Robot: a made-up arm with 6 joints.
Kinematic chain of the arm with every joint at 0, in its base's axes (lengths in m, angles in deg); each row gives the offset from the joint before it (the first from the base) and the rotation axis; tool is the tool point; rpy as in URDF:
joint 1: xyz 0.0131 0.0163 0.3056 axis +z
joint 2: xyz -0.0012 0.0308 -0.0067 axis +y
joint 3: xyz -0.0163 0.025 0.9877 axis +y
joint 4: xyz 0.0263 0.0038 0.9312 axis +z
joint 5: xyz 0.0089 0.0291 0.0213 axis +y
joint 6: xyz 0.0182 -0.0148 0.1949 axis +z
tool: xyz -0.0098 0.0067 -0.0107 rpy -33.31 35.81 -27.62
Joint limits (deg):
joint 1: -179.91..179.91
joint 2: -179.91..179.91
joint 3: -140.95..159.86
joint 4: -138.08..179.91
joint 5: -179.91..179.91
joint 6: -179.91..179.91
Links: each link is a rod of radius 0.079 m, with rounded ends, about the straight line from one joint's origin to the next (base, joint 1, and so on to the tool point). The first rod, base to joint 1, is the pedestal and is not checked.
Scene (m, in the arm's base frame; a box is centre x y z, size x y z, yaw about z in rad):
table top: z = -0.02
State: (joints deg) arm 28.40 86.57 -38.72 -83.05 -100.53 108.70
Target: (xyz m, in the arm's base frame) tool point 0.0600 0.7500 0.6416
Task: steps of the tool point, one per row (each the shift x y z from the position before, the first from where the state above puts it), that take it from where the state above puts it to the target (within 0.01 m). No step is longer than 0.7 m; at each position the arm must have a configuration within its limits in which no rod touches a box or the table.
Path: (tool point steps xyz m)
1: -0.1516 -0.4718 0.4493
2: -0.3948 -0.3188 0.2671
3: -0.4751 -0.0725 0.0592
4: -0.3779 0.1476 -0.1354
5: -0.1650 0.2447 -0.2830
6: 0.0561 0.1860 -0.3583
7: 0.1874 0.0133 -0.3521

